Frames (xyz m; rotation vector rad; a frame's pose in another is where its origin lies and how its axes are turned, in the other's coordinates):
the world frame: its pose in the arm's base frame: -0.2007 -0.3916 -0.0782 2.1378 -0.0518 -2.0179
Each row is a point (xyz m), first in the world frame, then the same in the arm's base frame.
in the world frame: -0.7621 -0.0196 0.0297
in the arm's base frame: -0.2833 -0.2521 0.6673
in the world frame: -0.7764 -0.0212 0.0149
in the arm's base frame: -0.2698 -0.2464 0.6818
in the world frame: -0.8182 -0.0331 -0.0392
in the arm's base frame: -0.2202 -0.2214 0.7235
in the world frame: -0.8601 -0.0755 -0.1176
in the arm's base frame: -0.1501 -0.1635 0.7613
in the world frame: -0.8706 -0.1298 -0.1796
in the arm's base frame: -0.0954 -0.1011 0.7653
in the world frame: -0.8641 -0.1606 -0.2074
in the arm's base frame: -0.0708 -0.0686 0.7550
